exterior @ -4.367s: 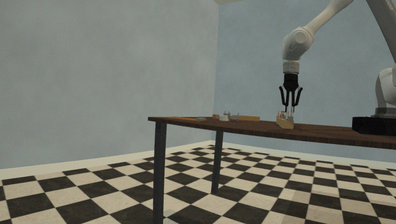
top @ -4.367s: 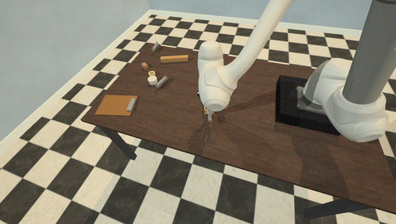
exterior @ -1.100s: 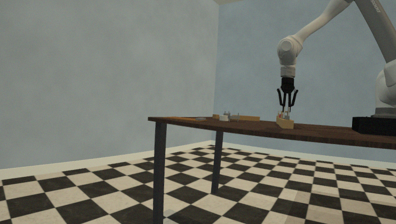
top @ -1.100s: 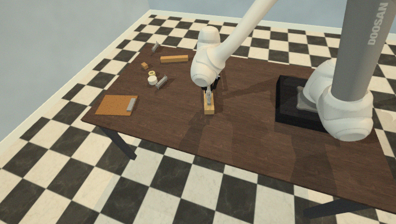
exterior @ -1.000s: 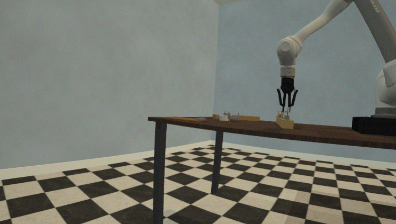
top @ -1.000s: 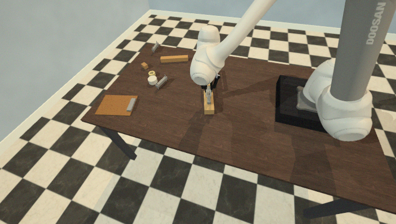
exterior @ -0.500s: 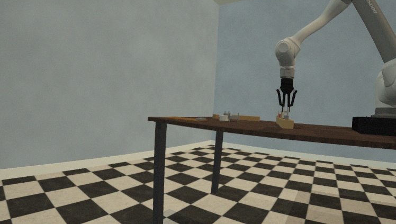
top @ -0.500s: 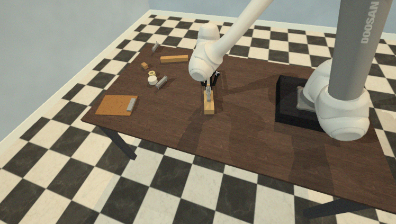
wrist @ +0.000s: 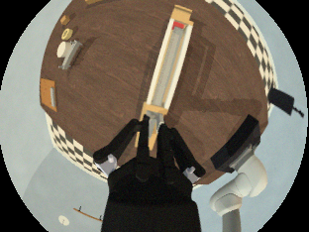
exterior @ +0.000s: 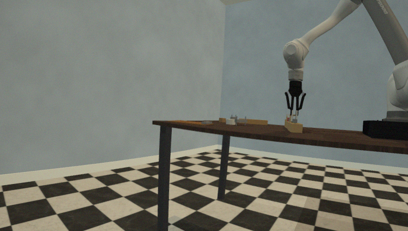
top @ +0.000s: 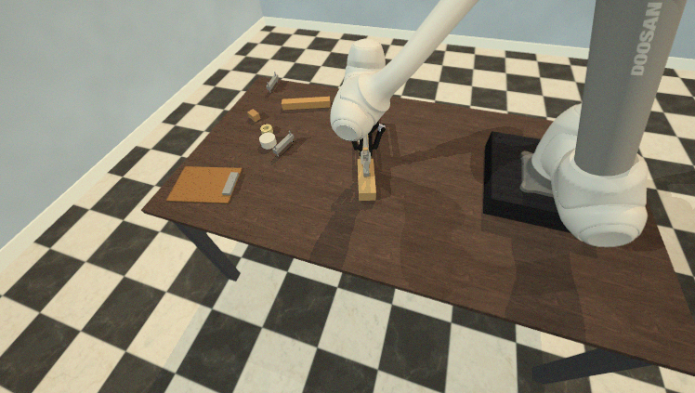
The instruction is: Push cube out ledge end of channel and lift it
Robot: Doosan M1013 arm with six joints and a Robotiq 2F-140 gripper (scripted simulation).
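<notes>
The grey piece is 30 mm below my hand. Round my hand: yellow ring: 480 mm ahead, 70 mm to the right, 70 mm below; red cube: 220 mm to the right, 80 mm ahead, 30 mm below; wooden channel: 120 mm to the right, 40 mm ahead, 30 mm below.
</notes>
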